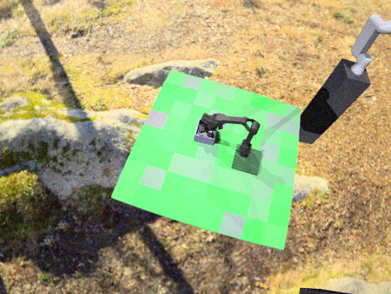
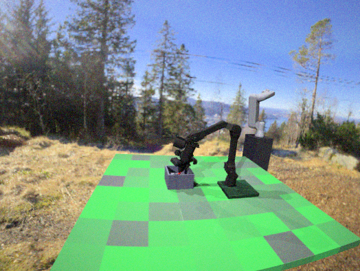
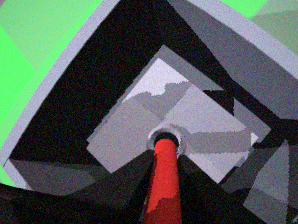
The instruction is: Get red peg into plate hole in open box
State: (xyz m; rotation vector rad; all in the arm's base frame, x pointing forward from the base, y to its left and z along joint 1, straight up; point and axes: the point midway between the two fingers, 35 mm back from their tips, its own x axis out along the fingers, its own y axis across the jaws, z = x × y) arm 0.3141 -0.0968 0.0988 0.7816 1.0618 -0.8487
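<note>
Now: gripper tip 20 mm below the red peg, 10 mm to the right of it and 10 mm past it. From my gripper tip the other things lie so: grey box 60 mm below.
</note>
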